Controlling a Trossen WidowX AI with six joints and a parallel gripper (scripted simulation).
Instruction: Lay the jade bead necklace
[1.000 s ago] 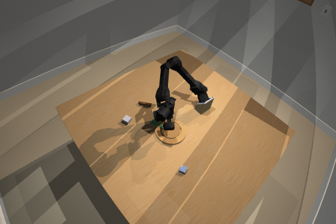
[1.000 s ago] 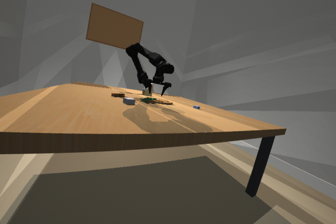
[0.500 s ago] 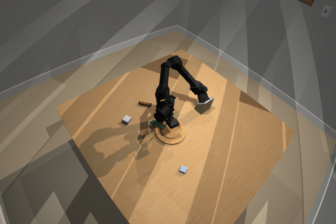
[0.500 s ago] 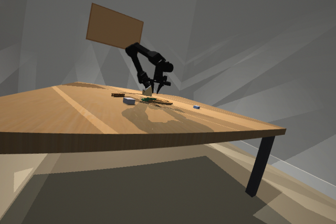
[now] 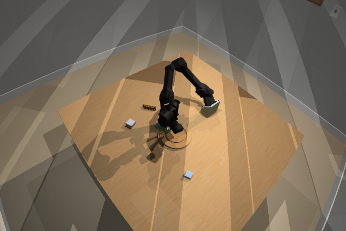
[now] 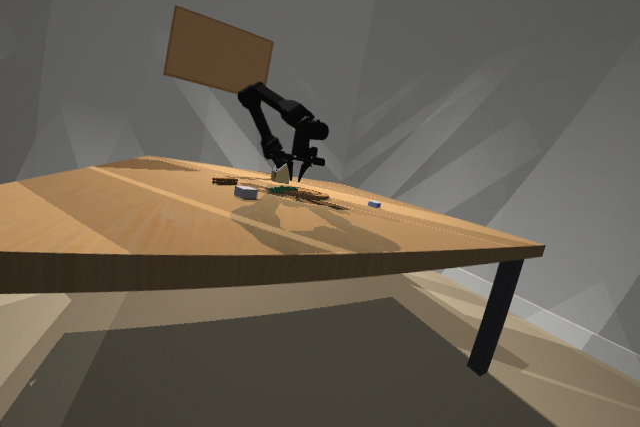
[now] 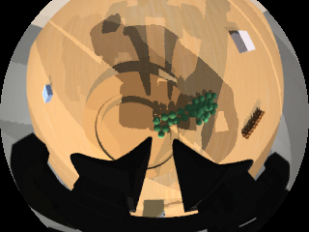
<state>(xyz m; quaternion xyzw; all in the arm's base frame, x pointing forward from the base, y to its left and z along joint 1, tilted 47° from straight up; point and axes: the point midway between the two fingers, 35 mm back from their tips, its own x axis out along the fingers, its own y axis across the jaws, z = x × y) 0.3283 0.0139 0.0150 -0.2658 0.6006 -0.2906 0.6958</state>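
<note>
My gripper tip is 4 cm to the right of the round wooden bead board, 3 cm above it and 2 cm past it. From my gripper tip the other things lie so: blue block: 30 cm to the left, 8 cm ahead, 3 cm below; pale grey block: 19 cm ahead, 17 cm to the right, 3 cm below.
</note>
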